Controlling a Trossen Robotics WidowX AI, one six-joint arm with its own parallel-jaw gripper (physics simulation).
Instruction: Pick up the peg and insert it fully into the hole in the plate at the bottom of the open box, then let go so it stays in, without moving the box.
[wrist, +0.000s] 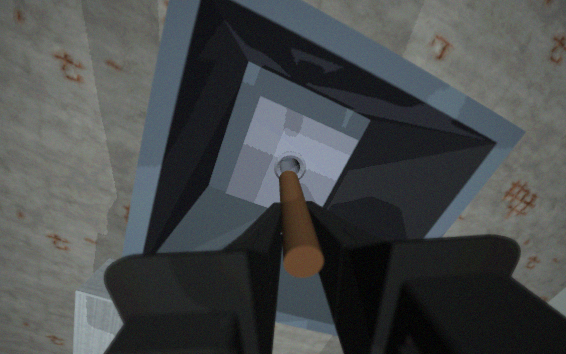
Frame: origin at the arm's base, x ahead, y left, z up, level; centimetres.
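Where they show: gripper, fingertip midpoint: (292, 209).
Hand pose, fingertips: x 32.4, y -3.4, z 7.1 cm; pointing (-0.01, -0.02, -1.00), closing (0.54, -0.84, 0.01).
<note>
After its pixels a point has its place.
The orange-brown peg (300, 225) @[x 33.5, y -2.7, z 10.6 cm] is held between the fingers of my gripper (292, 209) @[x 32.4, y -3.4, z 7.1 cm], its far end pointing down into the open box. The blue-grey box (150, 165) @[x 31.8, y 3.9, z 8.4 cm] lies below, turned at an angle, with dark sloping inner walls. At its bottom is a pale plate (256, 125) @[x 34.6, y 0.8, z 0.4 cm] with a round, ringed hole (294, 163). In this view the peg's far end overlaps the near edge of the hole. The gap in height between the peg's tip and the hole cannot be told. Part of the box is hidden behind the fingers.
A pale grey block-like object (92, 320) @[x 3.2, y 7.5, z 0.0 cm] shows at the lower left, partly behind the left finger. A light edge of something shows at the far lower right. The box stands on a mottled grey surface (45, 150) @[x 19.5, y 20.3, z -5.4 cm] with reddish marks.
</note>
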